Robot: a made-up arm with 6 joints. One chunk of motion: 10 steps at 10 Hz.
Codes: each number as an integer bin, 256 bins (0 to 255) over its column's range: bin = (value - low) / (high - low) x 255, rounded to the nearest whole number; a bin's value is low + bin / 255 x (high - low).
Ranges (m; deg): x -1.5..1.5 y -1.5..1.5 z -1.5..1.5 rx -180..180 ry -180..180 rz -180..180
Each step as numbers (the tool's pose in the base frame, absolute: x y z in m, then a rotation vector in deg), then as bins.
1 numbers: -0.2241 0.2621 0.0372 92.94 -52.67 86.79
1 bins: 108 150 131 193 90 189
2 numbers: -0.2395 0.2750 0.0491 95.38 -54.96 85.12
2 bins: 107 151 132 195 89 188
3 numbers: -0.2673 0.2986 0.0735 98.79 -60.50 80.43
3 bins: 105 153 134 197 85 184
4 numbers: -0.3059 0.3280 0.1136 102.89 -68.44 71.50
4 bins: 101 155 137 200 79 178
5 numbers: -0.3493 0.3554 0.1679 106.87 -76.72 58.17
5 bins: 98 158 142 203 73 169
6 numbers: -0.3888 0.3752 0.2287 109.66 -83.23 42.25
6 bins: 94 159 147 205 69 157
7 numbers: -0.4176 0.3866 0.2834 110.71 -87.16 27.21
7 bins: 92 160 152 206 66 147
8 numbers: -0.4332 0.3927 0.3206 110.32 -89.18 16.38
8 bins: 91 161 155 206 64 139
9 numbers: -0.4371 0.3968 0.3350 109.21 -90.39 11.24
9 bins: 90 161 156 205 63 135
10 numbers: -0.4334 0.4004 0.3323 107.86 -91.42 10.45
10 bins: 91 162 156 204 63 135
